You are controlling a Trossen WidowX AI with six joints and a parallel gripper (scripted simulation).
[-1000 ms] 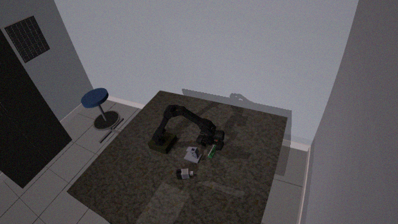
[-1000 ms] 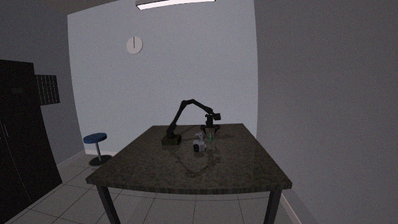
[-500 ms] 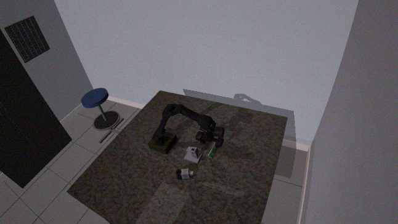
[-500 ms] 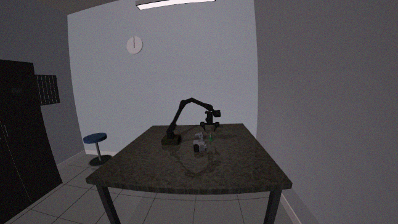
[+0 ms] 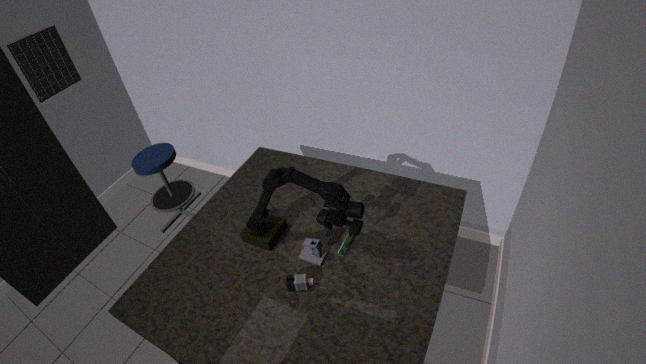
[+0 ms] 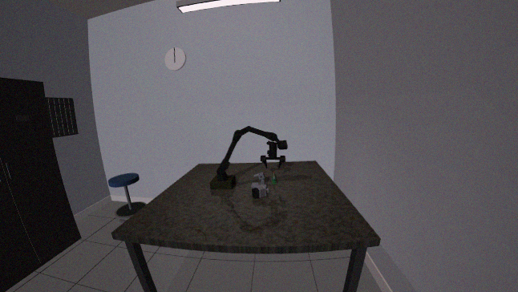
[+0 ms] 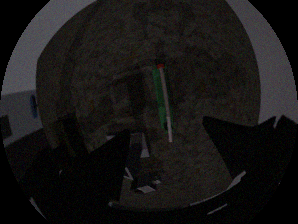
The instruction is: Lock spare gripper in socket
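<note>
Right now my gripper tip is 100 mm past the spare gripper, 240 mm to the left of it and 80 mm above it. From my gripper tip the other things lie so: grey mount: 100 mm behind, 80 mm to the right, 60 mm below; green bracket: 10 mm ahead, 20 mm to the left, 80 mm below.
</note>
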